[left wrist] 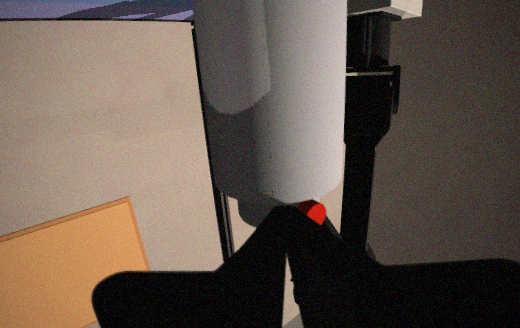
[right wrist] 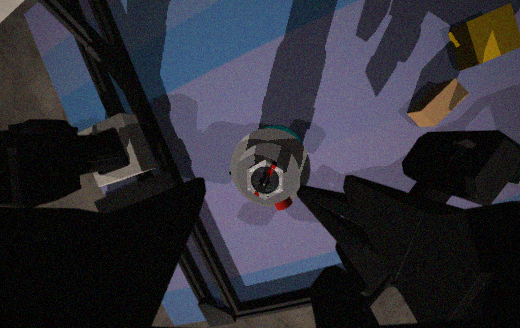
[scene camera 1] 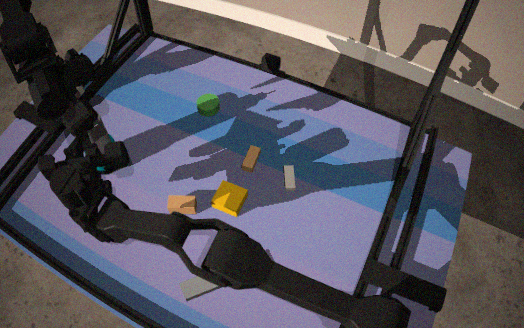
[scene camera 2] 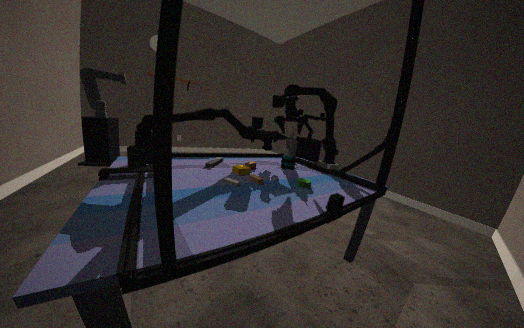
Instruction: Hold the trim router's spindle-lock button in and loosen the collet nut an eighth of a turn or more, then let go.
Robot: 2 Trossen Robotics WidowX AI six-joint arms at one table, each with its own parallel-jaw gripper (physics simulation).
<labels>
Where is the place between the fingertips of my right gripper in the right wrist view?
274,183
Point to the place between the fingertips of my left gripper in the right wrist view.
299,190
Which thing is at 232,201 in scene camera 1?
A yellow block.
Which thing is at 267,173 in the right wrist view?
A trim router.
</labels>
